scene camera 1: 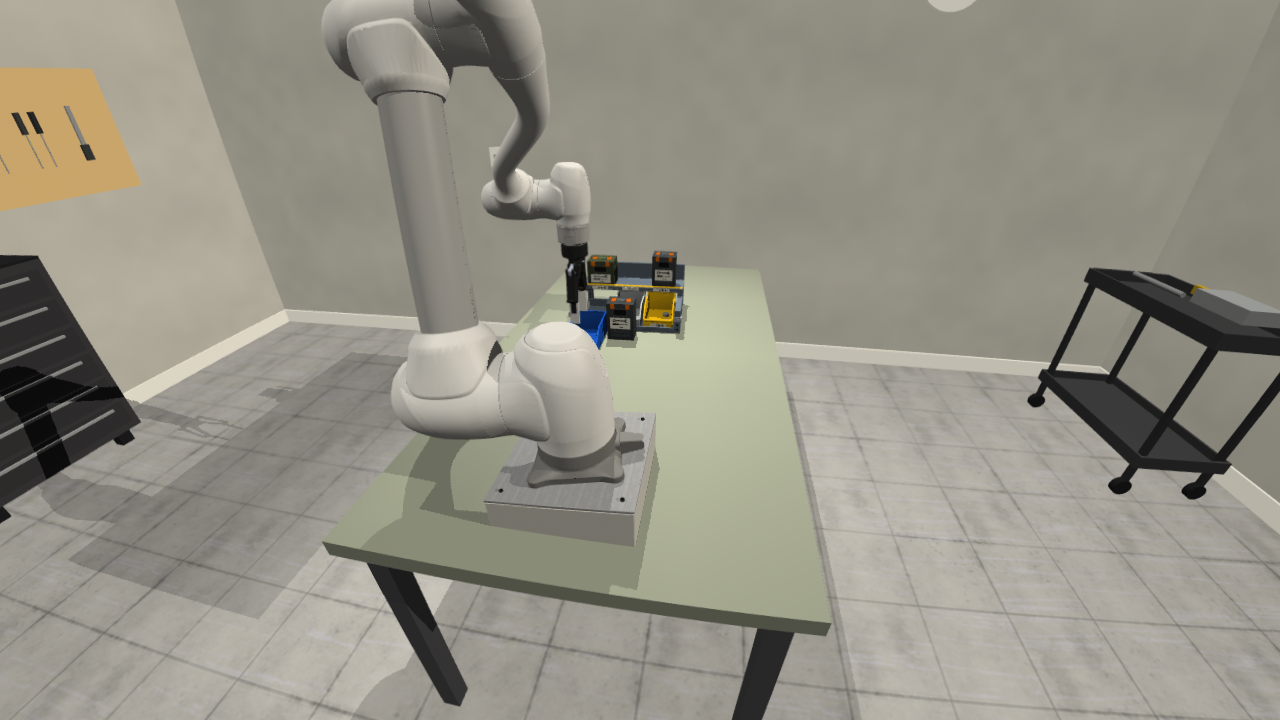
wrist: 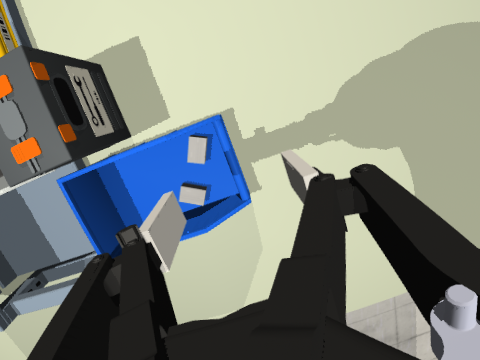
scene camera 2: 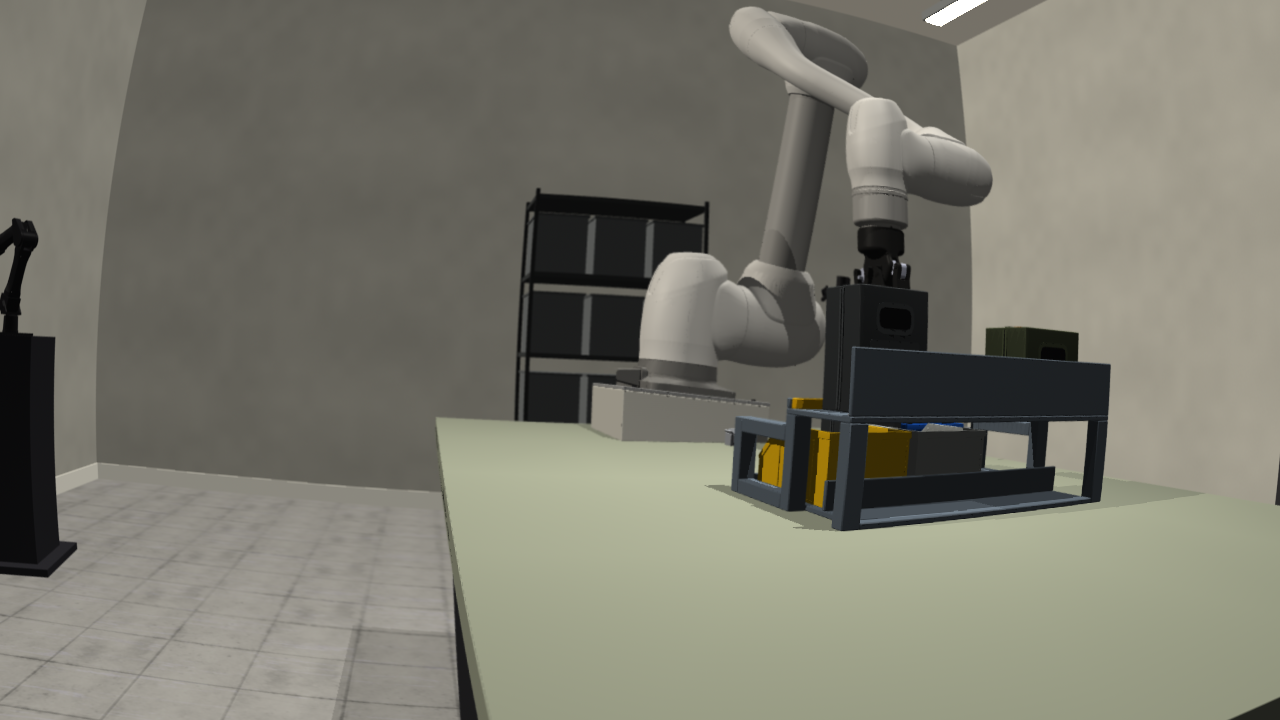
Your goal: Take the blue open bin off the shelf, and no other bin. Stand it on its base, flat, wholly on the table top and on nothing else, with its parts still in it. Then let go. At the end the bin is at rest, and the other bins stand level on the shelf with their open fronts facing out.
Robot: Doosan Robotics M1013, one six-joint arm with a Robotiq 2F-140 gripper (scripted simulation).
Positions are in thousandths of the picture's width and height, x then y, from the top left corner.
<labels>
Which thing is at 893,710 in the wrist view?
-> My gripper.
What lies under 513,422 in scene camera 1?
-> A yellow bin.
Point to a blue open bin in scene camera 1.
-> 462,447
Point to a blue open bin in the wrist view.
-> At 255,529
</labels>
